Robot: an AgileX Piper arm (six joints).
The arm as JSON. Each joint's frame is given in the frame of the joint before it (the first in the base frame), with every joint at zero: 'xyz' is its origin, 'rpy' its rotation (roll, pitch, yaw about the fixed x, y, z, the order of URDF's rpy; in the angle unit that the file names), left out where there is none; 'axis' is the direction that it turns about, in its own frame. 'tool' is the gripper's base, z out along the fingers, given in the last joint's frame.
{
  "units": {
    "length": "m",
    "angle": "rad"
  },
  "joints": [
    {
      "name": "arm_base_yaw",
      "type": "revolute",
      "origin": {
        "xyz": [
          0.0,
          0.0,
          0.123
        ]
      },
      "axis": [
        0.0,
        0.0,
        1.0
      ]
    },
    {
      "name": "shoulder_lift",
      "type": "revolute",
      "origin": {
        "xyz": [
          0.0,
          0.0,
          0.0
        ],
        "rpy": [
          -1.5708,
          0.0,
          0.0
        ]
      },
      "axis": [
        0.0,
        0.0,
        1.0
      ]
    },
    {
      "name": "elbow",
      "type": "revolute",
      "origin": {
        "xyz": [
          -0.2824,
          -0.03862,
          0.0
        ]
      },
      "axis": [
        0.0,
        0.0,
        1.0
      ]
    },
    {
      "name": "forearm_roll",
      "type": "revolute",
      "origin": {
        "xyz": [
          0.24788,
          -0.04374,
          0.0
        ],
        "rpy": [
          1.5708,
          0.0,
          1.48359
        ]
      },
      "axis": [
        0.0,
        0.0,
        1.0
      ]
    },
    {
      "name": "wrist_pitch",
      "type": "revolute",
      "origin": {
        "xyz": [
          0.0,
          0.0,
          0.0
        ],
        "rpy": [
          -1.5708,
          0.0,
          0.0
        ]
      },
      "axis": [
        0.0,
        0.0,
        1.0
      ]
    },
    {
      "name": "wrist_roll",
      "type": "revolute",
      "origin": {
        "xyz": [
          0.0,
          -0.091,
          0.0
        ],
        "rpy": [
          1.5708,
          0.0,
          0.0
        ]
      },
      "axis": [
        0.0,
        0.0,
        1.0
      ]
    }
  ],
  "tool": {
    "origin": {
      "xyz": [
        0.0,
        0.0,
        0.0
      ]
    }
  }
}
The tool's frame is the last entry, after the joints.
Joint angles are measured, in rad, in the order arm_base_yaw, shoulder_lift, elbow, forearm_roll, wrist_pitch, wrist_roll. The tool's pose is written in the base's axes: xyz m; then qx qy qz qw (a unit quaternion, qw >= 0). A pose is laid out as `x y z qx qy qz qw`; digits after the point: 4 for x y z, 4 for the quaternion.
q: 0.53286 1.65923 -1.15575 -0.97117 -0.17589 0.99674
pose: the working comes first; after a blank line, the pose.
Where each joint sits with the arm in this pose, in the base's axes (m; each line is computed from the numbers above, not from the rounded line before):
arm_base_yaw: 0.0000 0.0000 0.1230
shoulder_lift: 0.0000 0.0000 0.1230
elbow: 0.0546 0.0322 0.4009
forearm_roll: 0.2598 0.1532 0.3196
wrist_pitch: 0.2598 0.1532 0.3196
wrist_roll: 0.3269 0.2080 0.2916
the tool: 0.3269 0.2080 0.2916

0.3269 0.2080 0.2916 -0.2410 0.7719 0.2197 0.5458
